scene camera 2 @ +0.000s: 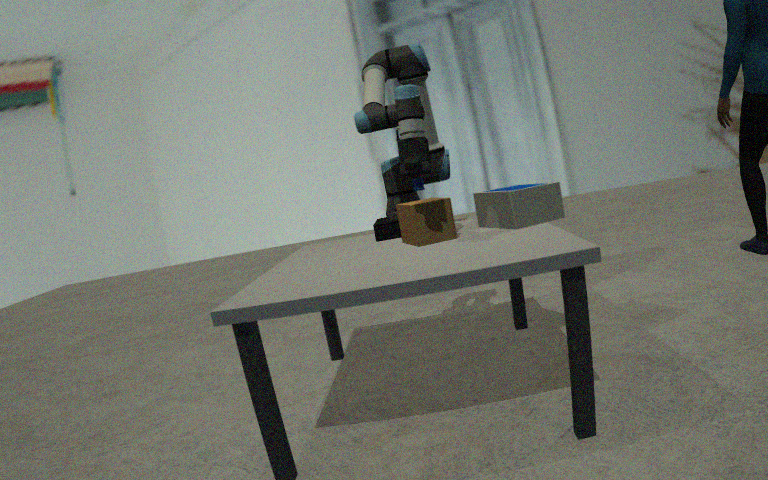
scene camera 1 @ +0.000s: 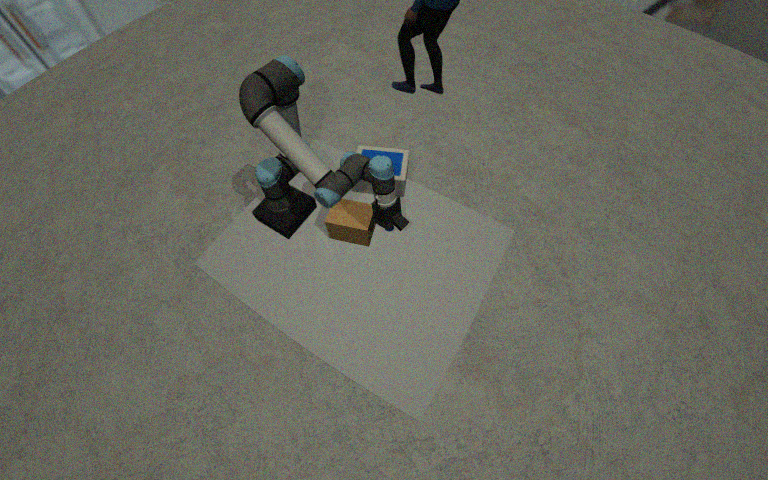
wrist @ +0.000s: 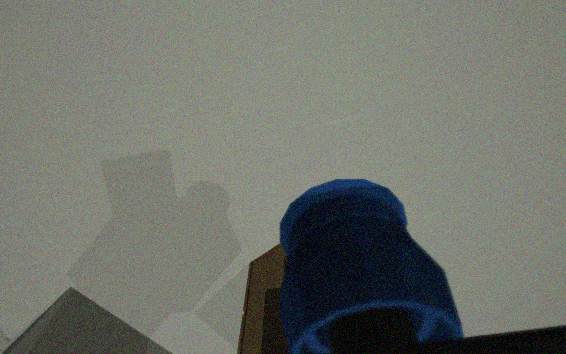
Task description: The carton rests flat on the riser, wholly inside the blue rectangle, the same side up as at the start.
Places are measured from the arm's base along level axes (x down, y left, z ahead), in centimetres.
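Pixels of known places: hand, its tool point: (scene camera 2: 418,189) (wrist: 342,233); arm's base, origin of its link: (scene camera 1: 282,200).
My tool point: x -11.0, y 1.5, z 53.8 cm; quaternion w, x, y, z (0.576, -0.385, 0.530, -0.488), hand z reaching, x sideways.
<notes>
For each thing: its top centre in the pictures, then the offset to it from my tool point. Level surfaces: height alone.
- brown carton, centre of its top: (scene camera 2: 422,201) (scene camera 1: 350,213) dx +4.6, dy +2.2, dz -18.7 cm
- table, height of its surface: dx +17.6 cm
- grey riser, centre of its top: (scene camera 2: 515,187) (scene camera 1: 380,162) dx +5.6, dy +34.6, dz -21.0 cm
- blue rectangle, centre of its top: (scene camera 2: 515,187) (scene camera 1: 380,162) dx +5.6, dy +34.6, dz -21.0 cm
The brown carton (scene camera 1: 350,221) (scene camera 2: 427,221) rests flat on the table (scene camera 1: 358,310) (scene camera 2: 382,271), in front of the robot base. My suction cup (scene camera 1: 389,228) (scene camera 2: 417,185) (wrist: 343,197) is low beside the carton's right edge, below its top face. Its rim points at bare table and I see no carton under it. The grey riser (scene camera 1: 406,157) (scene camera 2: 520,207) stands just behind, and the blue rectangle (scene camera 1: 394,164) (scene camera 2: 515,188) on its top is bare.
The robot base (scene camera 1: 284,210) stands at the table's back left corner. The arm's elbow and forearm pass over the carton's back edge. A person (scene camera 1: 422,43) stands on the floor beyond the table.
</notes>
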